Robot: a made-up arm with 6 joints.
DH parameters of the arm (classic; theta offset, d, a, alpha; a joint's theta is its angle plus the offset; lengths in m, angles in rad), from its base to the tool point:
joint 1: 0 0.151 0 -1.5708
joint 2: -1.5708 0 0.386 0
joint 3: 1.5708 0.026 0 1.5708
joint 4: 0 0.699 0 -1.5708
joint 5: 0 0 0 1.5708
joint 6: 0 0.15 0 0
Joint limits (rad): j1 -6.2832..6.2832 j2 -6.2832..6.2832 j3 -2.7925..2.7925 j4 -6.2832..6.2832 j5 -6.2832..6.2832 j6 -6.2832..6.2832
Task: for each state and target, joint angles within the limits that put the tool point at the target. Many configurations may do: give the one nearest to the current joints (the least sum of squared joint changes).
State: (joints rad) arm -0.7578 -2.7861 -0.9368 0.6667 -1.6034 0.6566
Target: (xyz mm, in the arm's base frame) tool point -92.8 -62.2 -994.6
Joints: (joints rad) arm -0.3337 -2.8489 -0.2737 1.0987 -1.0392 0.6566
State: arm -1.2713 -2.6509 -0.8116 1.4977 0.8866 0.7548
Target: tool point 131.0 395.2 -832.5
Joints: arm -1.4883 -2.2011 -0.8571 1.5123 1.1571 0.7548
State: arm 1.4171 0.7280 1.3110 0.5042 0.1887 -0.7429
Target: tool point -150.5 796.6 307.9
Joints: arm 1.6884 0.0092 1.7732 0.5004 0.4297 -0.7429
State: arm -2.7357 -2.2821 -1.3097 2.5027 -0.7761 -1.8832
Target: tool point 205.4 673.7 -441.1
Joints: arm -1.9722 -1.3283 -1.4994 2.3468 -1.2105 -1.8832
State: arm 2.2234 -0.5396 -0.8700 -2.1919 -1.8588 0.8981
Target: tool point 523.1 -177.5 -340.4
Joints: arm 3.0611 -1.2523 -1.7416 -2.1871 -2.0452 0.8981
